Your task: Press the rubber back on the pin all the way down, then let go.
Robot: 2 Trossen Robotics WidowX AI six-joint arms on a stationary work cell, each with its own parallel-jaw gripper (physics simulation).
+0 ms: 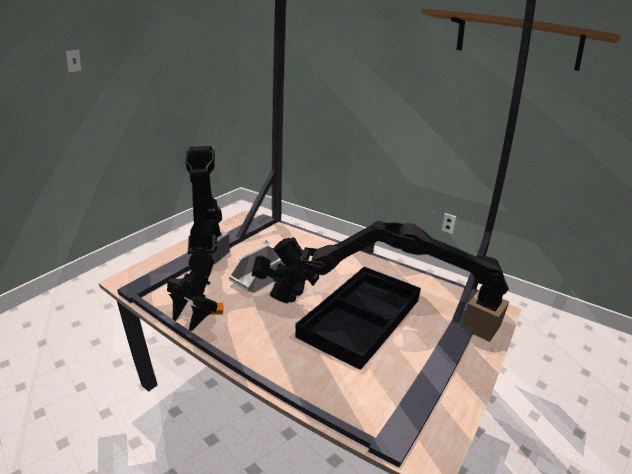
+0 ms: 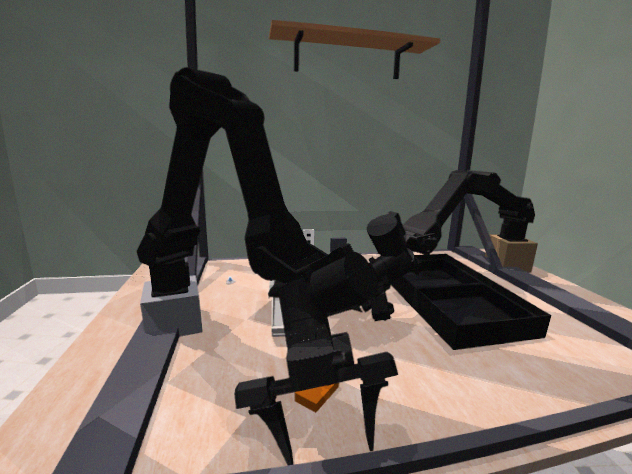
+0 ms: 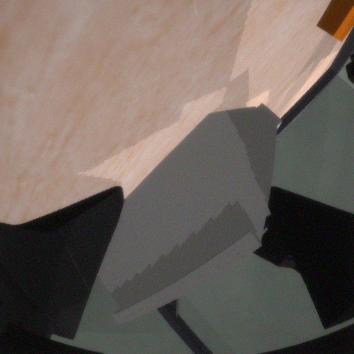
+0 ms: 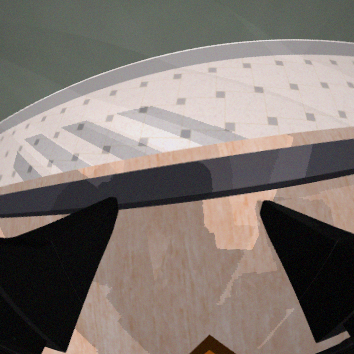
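Seen in the pictures: left gripper, fingertip midpoint: (image 1: pixel 263 280) (image 3: pixel 196 193); right gripper, fingertip midpoint: (image 1: pixel 182 325) (image 2: pixel 331 459) (image 4: pixel 191 206); left arm's base at its link origin: (image 1: pixel 489 302) (image 2: pixel 512 238); right arm's base at its link origin: (image 2: pixel 170 288).
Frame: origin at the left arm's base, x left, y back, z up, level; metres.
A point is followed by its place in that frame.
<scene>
A grey wedge-shaped fixture (image 1: pixel 249 275) @(x 0.302, y -0.706, z -0.089 m) (image 3: pixel 197 197) @(x 0.312, y -0.625, z -0.060 m) lies on the table at the back left. My left gripper (image 1: pixel 269 282) @(x 0.313, y -0.624, z -0.062 m) (image 3: pixel 196 193) @(x 0.313, y -0.624, z -0.062 m) is open and empty. Its two fingers stand on either side of the fixture, apart from it. I cannot make out a rubber or a pin on the fixture. A tiny blue-white thing (image 1: pixel 265 243) @(x 0.107, y -0.840, z -0.094 m) (image 2: pixel 229 280) @(x 0.105, y -0.842, z -0.088 m) lies on the table behind the fixture. My right gripper (image 1: pixel 186 321) @(x 0.621, y -0.633, z -0.082 m) (image 2: pixel 328 451) @(x 0.621, y -0.633, z -0.082 m) (image 4: pixel 191 206) @(x 0.621, y -0.633, z -0.082 m) is open and empty and points down near the table's front left edge. An orange block (image 1: pixel 218 308) @(x 0.496, y -0.622, z -0.079 m) (image 2: pixel 316 395) @(x 0.525, y -0.644, z -0.078 m) (image 3: pixel 337 17) @(x 0.478, y -0.625, z -0.083 m) (image 4: pixel 208 345) @(x 0.540, y -0.645, z -0.082 m) lies just behind its fingers.
A black two-compartment tray (image 1: pixel 328 345) @(x 0.399, y -0.279, z -0.063 m) (image 2: pixel 493 336) @(x 0.403, y -0.305, z -0.075 m) stands at mid-table. A dark frame bar (image 1: pixel 267 380) @(x 0.589, y -0.309, z -0.074 m) (image 4: pixel 158 189) @(x 0.630, y -0.615, z -0.074 m) runs along the table edge. The right arm stands on a grey base (image 2: pixel 170 310) @(x 0.357, y -0.899, z -0.037 m), the left arm on a wooden base (image 1: pixel 483 320) @(x 0.050, y 0.010, z -0.032 m).
</scene>
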